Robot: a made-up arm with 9 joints. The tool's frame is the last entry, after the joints. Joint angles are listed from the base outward. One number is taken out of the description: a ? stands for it. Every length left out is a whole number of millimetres.
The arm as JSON. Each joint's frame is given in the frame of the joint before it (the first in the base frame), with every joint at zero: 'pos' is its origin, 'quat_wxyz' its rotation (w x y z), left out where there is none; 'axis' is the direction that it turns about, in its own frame. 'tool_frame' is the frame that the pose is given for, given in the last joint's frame.
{
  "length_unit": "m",
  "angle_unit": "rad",
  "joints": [
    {
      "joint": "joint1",
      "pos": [
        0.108,
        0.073,
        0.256
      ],
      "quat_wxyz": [
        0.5,
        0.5,
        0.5,
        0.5
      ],
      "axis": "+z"
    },
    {
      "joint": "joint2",
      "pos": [
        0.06,
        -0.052,
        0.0
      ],
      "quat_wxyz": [
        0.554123,
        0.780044,
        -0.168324,
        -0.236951
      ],
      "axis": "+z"
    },
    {
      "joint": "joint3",
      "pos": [
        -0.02,
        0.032,
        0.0
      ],
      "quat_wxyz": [
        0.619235,
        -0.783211,
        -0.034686,
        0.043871
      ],
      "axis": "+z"
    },
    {
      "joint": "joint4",
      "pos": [
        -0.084,
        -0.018,
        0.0
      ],
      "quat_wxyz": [
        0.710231,
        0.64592,
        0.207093,
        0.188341
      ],
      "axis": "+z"
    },
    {
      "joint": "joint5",
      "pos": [
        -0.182,
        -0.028,
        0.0
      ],
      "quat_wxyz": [
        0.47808,
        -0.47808,
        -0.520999,
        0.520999
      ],
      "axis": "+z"
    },
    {
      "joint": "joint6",
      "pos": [
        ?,
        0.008,
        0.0
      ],
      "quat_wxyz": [
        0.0,
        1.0,
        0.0,
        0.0
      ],
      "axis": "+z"
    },
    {
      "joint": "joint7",
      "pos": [
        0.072,
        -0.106,
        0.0
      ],
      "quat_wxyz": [
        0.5,
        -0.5,
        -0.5,
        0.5
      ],
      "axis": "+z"
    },
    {
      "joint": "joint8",
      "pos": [
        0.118,
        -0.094,
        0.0
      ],
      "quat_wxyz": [
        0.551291,
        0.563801,
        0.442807,
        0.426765
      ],
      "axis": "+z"
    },
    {
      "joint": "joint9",
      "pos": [
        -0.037,
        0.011,
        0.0
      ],
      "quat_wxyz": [
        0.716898,
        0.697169,
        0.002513,
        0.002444
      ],
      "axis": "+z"
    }
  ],
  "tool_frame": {
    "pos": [
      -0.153,
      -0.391,
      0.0
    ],
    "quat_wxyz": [
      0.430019,
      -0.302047,
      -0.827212,
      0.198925
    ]
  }
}
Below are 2 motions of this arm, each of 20 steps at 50 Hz.
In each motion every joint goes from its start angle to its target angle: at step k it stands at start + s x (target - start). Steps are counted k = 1, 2, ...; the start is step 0. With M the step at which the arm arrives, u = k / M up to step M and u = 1 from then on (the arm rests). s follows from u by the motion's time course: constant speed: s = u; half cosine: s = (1 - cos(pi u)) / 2; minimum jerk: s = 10 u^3 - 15 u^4 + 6 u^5.
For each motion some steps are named. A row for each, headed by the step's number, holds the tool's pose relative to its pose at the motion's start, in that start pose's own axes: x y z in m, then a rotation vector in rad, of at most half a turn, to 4 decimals.
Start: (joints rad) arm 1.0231 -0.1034 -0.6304 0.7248 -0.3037 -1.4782 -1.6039 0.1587 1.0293
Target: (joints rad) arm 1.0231 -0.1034 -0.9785 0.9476 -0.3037 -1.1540 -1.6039 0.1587 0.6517
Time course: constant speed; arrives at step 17
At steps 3, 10, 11, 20:
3: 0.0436 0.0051 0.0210 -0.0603 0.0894 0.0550
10: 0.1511 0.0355 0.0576 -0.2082 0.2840 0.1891
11: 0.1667 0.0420 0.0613 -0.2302 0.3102 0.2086
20: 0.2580 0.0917 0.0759 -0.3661 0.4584 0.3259

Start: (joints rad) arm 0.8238 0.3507 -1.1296 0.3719 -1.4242 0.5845 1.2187 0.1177 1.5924
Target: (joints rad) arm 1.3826 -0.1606 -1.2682 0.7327 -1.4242 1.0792 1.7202 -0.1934 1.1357
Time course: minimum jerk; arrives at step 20
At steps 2, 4, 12, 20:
2: 0.0051 -0.0032 0.0017 -0.0033 0.0028 0.0138
4: 0.0353 -0.0205 0.0118 -0.0233 0.0184 0.0933
12: 0.4317 -0.0026 0.1419 -0.3948 0.1376 1.0952
20: 0.5507 0.1470 0.1961 -0.6715 0.1414 1.5902

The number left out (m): 0.073
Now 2 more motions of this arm.
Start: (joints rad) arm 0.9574 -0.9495 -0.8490 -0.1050 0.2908 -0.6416 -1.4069 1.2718 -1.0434
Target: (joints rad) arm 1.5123 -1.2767 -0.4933 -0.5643 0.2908 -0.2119 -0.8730 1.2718 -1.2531
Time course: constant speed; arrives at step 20
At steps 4, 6, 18, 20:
4: -0.0151 0.0012 -0.0239 -0.0579 -0.0647 0.0110
6: -0.0180 0.0027 -0.0292 -0.0976 -0.0918 0.0197
18: -0.0070 0.0594 0.0374 -0.4778 -0.1499 0.0573
20: -0.0040 0.0824 0.0608 -0.5608 -0.1391 0.0524

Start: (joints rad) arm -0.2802 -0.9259 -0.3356 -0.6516 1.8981 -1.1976 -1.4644 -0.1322 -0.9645
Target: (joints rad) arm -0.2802 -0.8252 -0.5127 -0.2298 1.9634 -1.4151 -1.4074 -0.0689 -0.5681
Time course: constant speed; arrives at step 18
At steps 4, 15, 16, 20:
4: -0.0219 0.0064 -0.0449 0.0372 -0.1673 -0.0173
15: -0.0453 0.0356 -0.2023 0.1794 -0.6342 -0.0689
16: -0.0440 0.0394 -0.2182 0.1951 -0.6770 -0.0737
20: -0.0394 0.0479 -0.2504 0.2277 -0.7626 -0.0834

